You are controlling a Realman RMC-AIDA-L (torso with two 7-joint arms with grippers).
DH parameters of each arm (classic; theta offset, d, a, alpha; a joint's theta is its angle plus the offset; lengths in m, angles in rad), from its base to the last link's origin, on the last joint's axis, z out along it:
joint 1: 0 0.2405 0 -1.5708
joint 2: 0 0 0 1.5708
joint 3: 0 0.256 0 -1.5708
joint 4: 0 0 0 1.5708
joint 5: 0 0.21 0 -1.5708
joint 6: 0 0 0 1.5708
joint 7: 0 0.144 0 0
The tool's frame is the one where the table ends.
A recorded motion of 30 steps. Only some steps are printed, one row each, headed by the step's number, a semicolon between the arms.
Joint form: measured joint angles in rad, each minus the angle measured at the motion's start. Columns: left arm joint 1, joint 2, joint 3, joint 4, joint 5, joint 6, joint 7; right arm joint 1, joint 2, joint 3, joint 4, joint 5, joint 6, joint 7.
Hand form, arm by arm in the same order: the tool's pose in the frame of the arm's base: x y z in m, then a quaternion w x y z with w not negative. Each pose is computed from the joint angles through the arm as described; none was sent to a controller.
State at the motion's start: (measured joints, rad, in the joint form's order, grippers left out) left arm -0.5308 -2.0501 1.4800 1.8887 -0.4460 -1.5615 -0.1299; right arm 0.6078 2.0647 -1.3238 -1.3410 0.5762 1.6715 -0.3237
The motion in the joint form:
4: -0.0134 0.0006 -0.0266 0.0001 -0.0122 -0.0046 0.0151; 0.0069 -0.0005 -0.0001 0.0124 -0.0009 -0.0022 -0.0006
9: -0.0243 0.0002 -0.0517 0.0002 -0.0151 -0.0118 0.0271; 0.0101 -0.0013 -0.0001 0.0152 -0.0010 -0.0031 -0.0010
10: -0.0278 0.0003 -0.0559 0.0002 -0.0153 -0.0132 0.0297; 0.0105 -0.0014 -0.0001 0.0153 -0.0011 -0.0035 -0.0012
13: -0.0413 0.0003 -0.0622 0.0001 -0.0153 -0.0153 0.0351; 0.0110 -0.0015 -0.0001 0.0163 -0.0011 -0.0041 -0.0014
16: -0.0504 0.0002 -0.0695 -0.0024 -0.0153 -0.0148 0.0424; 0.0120 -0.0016 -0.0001 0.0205 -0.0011 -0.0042 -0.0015
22: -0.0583 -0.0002 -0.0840 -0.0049 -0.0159 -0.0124 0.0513; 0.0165 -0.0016 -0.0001 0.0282 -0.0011 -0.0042 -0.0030
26: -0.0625 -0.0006 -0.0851 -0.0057 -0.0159 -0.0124 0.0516; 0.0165 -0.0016 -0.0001 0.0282 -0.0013 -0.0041 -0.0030
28: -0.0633 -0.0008 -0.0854 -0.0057 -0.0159 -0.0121 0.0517; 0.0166 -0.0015 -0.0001 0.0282 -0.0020 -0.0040 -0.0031
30: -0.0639 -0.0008 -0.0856 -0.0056 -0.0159 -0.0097 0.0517; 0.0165 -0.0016 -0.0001 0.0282 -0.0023 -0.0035 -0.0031
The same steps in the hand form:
4: -0.0962 0.3461 0.0653 0.35213 -0.82323 -0.44532 -0.00067; 0.1868 0.3466 0.0099 0.15473 -0.85326 0.47048 -0.16326
9: -0.0948 0.3484 0.0701 0.35470 -0.82280 -0.44403 -0.00496; 0.1863 0.3473 0.0098 0.15490 -0.85358 0.46973 -0.16356
10: -0.0940 0.3489 0.0710 0.35527 -0.82316 -0.44289 -0.00570; 0.1862 0.3474 0.0099 0.15511 -0.85371 0.46947 -0.16349
13: -0.0900 0.3505 0.0723 0.35615 -0.82579 -0.43722 -0.00796; 0.1863 0.3476 0.0098 0.15512 -0.85373 0.46942 -0.16350
16: -0.0879 0.3521 0.0736 0.35727 -0.82739 -0.43322 -0.00979; 0.1867 0.3475 0.0094 0.15412 -0.85328 0.47028 -0.16433
22: -0.0864 0.3543 0.0764 0.35982 -0.82752 -0.43074 -0.01414; 0.1867 0.3479 0.0085 0.15226 -0.85340 0.47015 -0.16576
26: -0.0851 0.3548 0.0764 0.35972 -0.82818 -0.42952 -0.01500; 0.1867 0.3479 0.0085 0.15229 -0.85337 0.47016 -0.16586
28: -0.0848 0.3549 0.0765 0.35975 -0.82833 -0.42921 -0.01538; 0.1867 0.3479 0.0085 0.15244 -0.85334 0.47008 -0.16612
30: -0.0844 0.3552 0.0766 0.36023 -0.82843 -0.42855 -0.01660; 0.1868 0.3478 0.0086 0.15240 -0.85324 0.47017 -0.16642

